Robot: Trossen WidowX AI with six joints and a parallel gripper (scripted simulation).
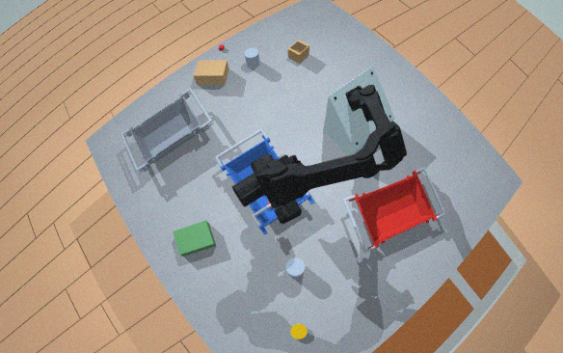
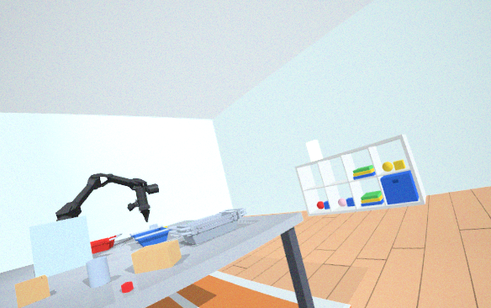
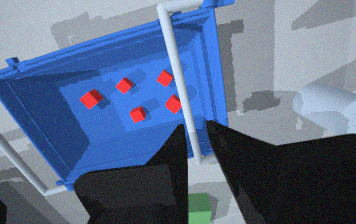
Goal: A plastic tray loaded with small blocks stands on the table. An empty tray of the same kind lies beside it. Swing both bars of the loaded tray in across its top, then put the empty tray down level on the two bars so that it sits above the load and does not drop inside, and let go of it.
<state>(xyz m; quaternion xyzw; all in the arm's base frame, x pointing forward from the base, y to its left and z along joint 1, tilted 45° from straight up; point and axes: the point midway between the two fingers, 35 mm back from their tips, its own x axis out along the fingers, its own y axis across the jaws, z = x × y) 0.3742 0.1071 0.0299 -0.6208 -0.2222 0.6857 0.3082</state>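
Now: gripper tip 290 mm past the red tray, 240 mm to the right of it and 60 mm above it. Also, from my gripper tip: yellow disc 370 mm to the left, 180 mm ahead, 100 mm below; then green block 280 mm ahead, 90 mm below, 60 mm to the right; then small open box 460 mm to the right, 430 mm behind, 90 mm below.
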